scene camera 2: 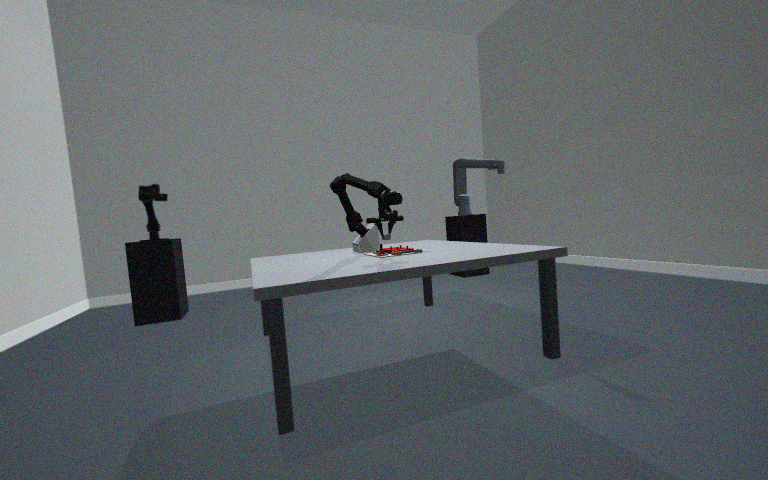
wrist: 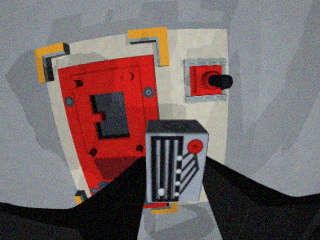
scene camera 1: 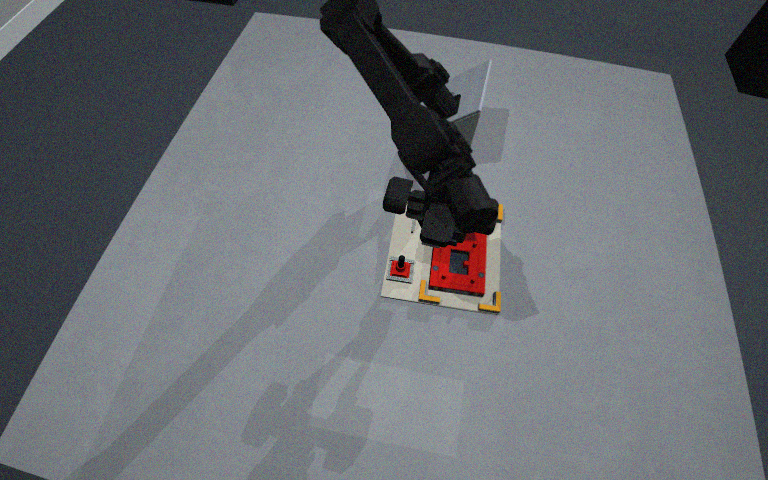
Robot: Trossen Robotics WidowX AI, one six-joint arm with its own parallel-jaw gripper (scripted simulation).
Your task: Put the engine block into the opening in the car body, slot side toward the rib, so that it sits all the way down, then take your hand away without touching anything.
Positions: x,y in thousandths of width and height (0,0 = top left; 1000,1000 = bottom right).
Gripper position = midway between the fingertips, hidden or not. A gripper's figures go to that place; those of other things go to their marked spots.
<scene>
My gripper (wrist: 542,677) is 10 cm from the lens. An engine block (wrist: 552,627): 8 cm from the lens.
</scene>
